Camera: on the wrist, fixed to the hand. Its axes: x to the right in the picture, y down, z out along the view.
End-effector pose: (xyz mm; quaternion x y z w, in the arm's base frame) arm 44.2 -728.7 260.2 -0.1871 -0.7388 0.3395 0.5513
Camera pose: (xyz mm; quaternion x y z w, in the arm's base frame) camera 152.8 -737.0 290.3 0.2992 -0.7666 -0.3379 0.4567
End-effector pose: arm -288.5 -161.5 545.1 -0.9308 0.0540 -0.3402 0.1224
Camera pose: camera -370.6 -141.4 620.2 0.7146 0.5489 0.1776 0.3958
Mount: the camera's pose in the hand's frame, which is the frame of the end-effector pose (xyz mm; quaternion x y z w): -19.7 -37.8 -104.7 -0.2595 -0.1236 -0.7058 0.6474
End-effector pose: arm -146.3 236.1 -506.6 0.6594 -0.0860 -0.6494 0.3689
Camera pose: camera -66.6 314.0 -525.7 -0.3116 -0.5327 0.7846 0.0590
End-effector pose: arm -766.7 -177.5 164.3 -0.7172 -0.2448 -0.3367 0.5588
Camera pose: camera -829.0 -268.5 189.0 0.4782 0.6464 0.5873 0.0923
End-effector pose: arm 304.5 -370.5 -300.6 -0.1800 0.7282 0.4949 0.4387
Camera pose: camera 293.4 -482.7 -292.7 -0.6832 0.1617 0.2220 0.6766
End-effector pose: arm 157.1 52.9 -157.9 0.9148 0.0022 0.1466 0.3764
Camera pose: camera 114.0 149.8 -118.7 0.5112 0.5625 -0.2833 0.5848
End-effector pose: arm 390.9 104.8 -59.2 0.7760 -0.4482 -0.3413 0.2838
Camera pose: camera 484.8 152.9 -18.5 0.7029 0.3110 -0.6335 0.0888
